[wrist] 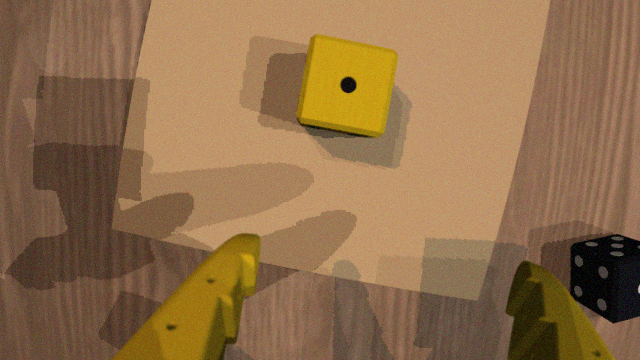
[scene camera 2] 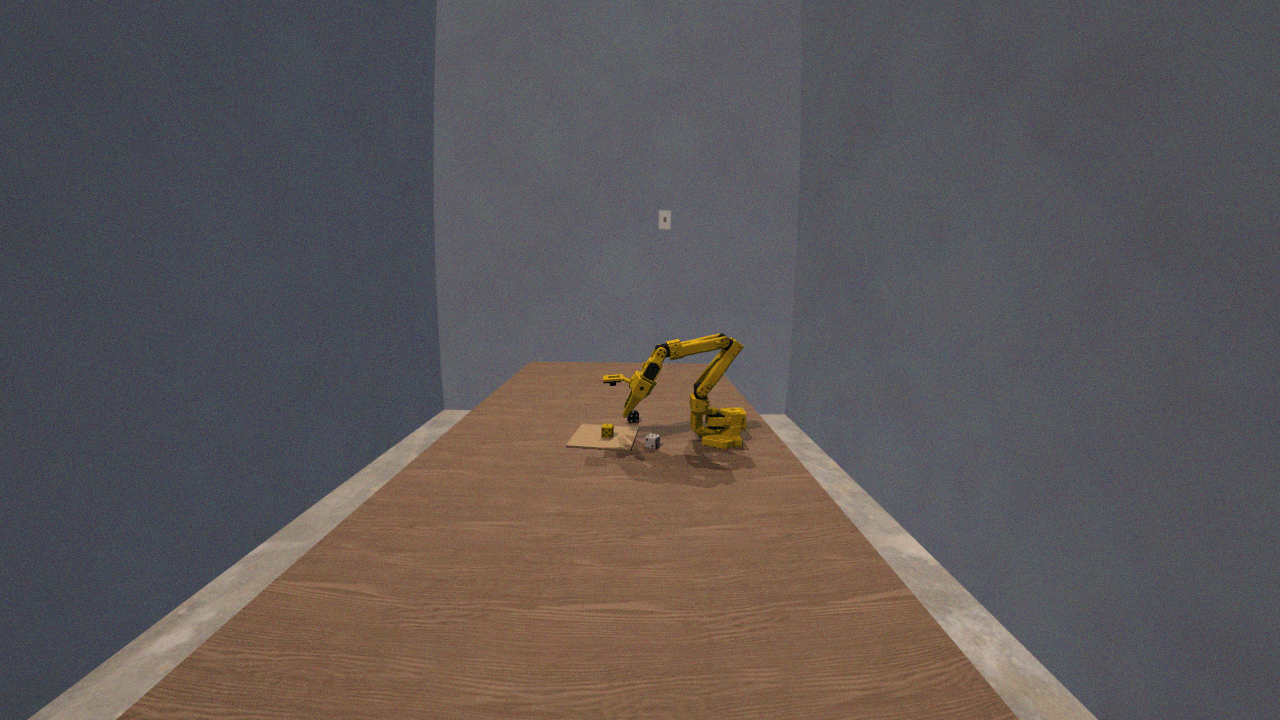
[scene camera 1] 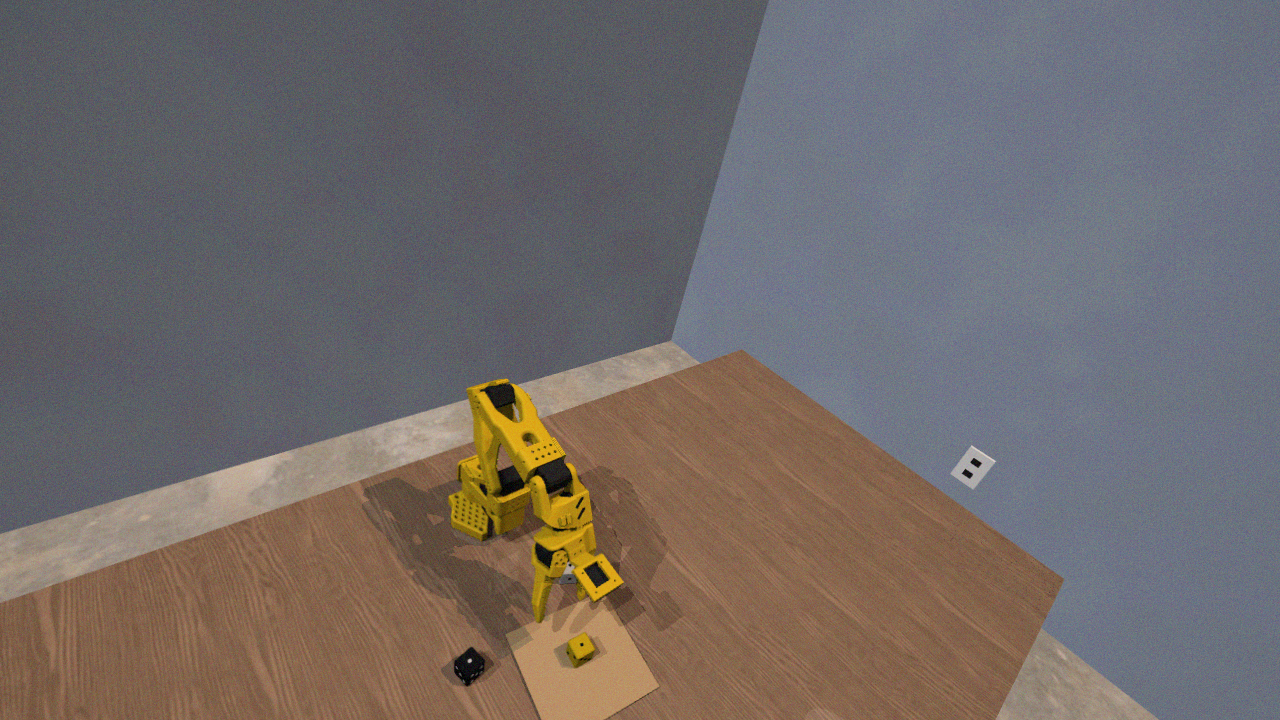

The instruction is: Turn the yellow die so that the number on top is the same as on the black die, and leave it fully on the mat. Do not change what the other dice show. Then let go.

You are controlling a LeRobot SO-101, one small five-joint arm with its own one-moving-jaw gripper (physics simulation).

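Places are measured from the arm's base along level axes (x left, y back, z up), in metres.
Where they show: hand at its tool point: (wrist: 258,257) (scene camera 2: 624,415) (scene camera 1: 579,597); arm's base at its link origin: (scene camera 2: 711,439) (scene camera 1: 493,519).
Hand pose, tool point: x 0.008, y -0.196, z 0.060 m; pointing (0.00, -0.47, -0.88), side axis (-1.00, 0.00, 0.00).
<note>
Things, the pixels of their top centre, and the offset from my tool point. Level surfaces: height alone.
- yellow die at its top centre: (wrist: 348,84) (scene camera 1: 581,644) (scene camera 2: 607,425) dx -0.018, dy -0.039, dz -0.031 m
- tan mat at its top centre: (wrist: 342,74) (scene camera 1: 581,660) (scene camera 2: 604,435) dx -0.019, dy -0.046, dz -0.056 m
- black die at its top centre: (scene camera 1: 469,660) (scene camera 2: 633,411) dx -0.133, dy +0.018, dz -0.035 m
- white die at its top centre: (scene camera 1: 570,565) (scene camera 2: 652,435) dx +0.033, dy +0.060, dz -0.035 m
- wooden table at its surface level: dz -0.060 m
The yellow die (scene camera 1: 580,651) (scene camera 2: 607,431) (wrist: 345,105) sits flat and fully on the tan mat (scene camera 1: 577,694) (scene camera 2: 583,439) (wrist: 475,110), with one pip on top. The black die (scene camera 1: 468,666) (scene camera 2: 633,417) (wrist: 592,280) stands on the table beside the mat; its top shows one pip in scene camera 1. In the wrist view it is cut by the right edge. My gripper (scene camera 1: 561,608) (scene camera 2: 625,416) (wrist: 385,253) is open and empty, with a wide gap between its jaws. It hangs above the mat's edge on the arm's side, apart from the yellow die.
A white die (scene camera 1: 568,579) (scene camera 2: 652,440) stands on the wooden table (scene camera 1: 760,537) (scene camera 2: 572,573) between the mat and the arm base (scene camera 1: 483,514) (scene camera 2: 720,429). The gripper partly hides it in scene camera 1, so its top number is unclear. Walls stand beyond the table.
</note>
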